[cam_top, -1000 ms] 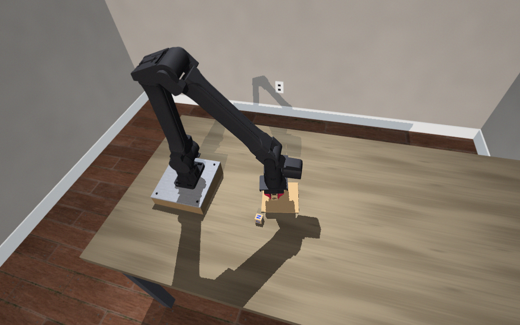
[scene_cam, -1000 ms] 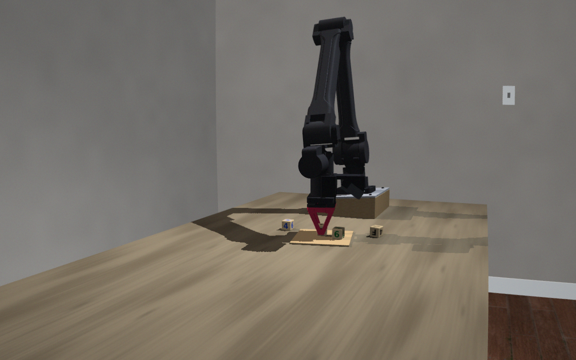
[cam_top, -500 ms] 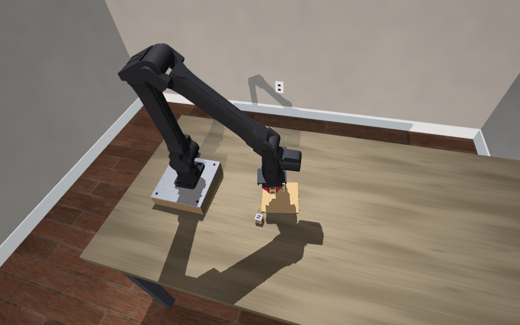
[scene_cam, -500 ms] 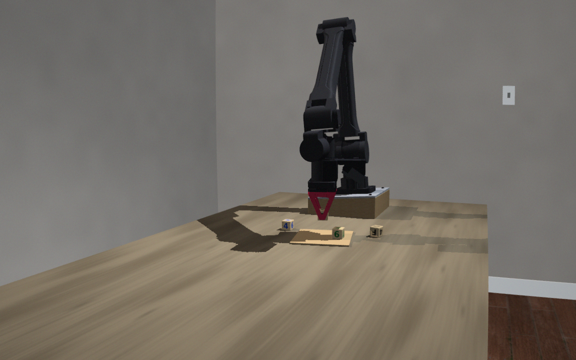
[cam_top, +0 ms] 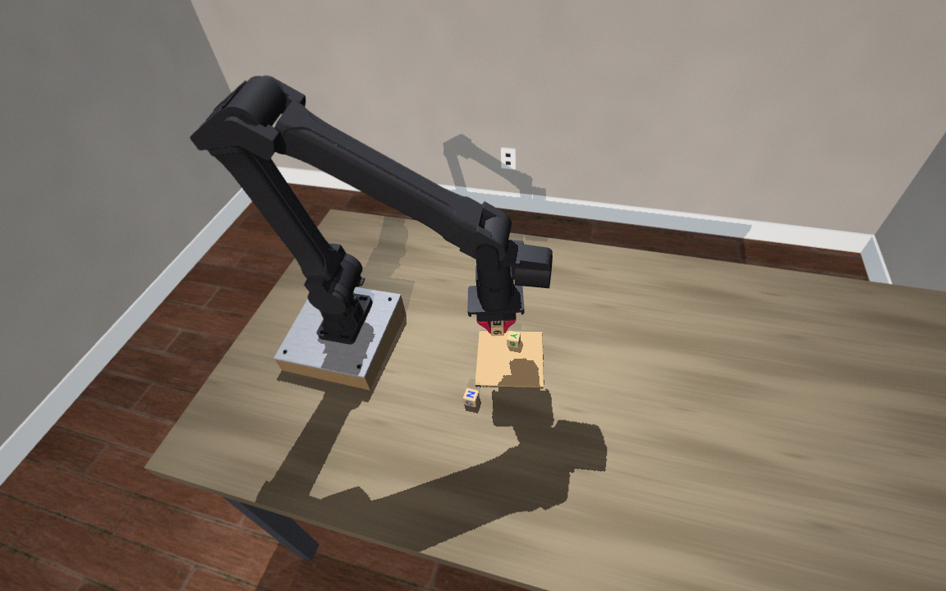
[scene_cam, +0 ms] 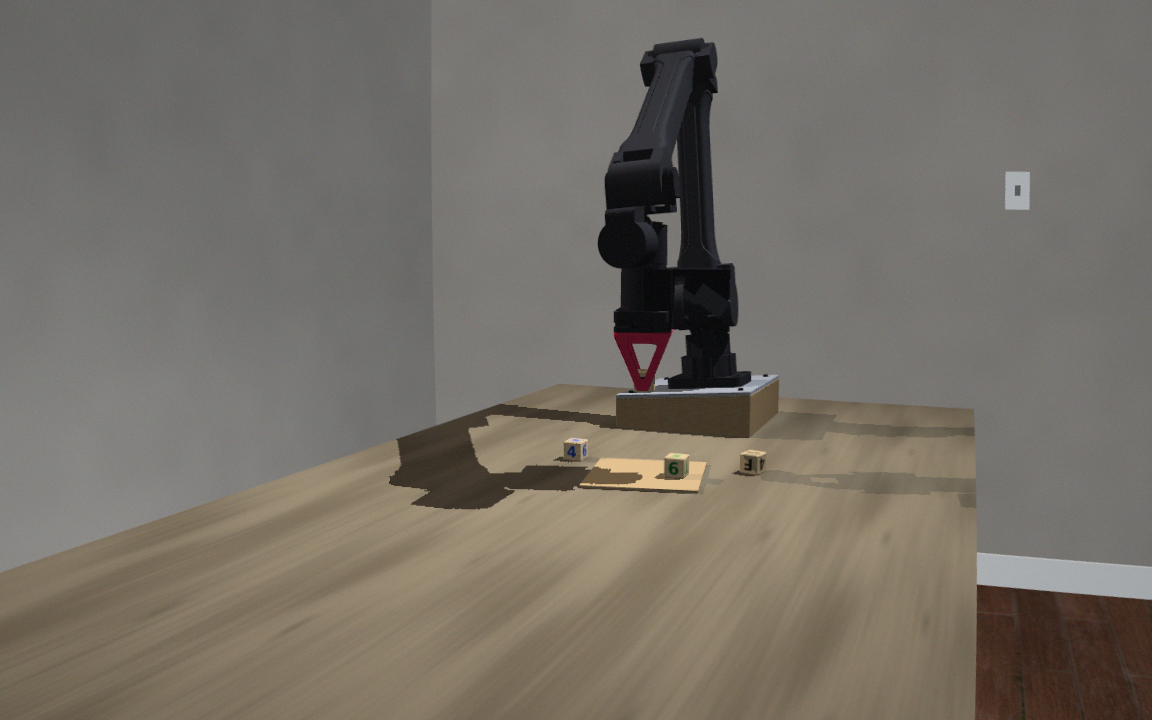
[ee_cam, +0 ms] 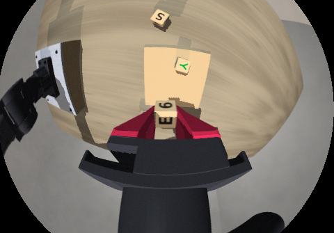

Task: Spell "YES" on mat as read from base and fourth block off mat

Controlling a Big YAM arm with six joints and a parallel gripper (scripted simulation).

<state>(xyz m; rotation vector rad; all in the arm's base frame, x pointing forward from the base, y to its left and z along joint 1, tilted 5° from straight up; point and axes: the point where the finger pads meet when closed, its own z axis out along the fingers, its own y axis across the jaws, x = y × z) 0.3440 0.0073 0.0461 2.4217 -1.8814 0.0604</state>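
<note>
My gripper is now 110 mm above the tan mat, 20 mm short of it and 10 mm to the right of it.
</note>
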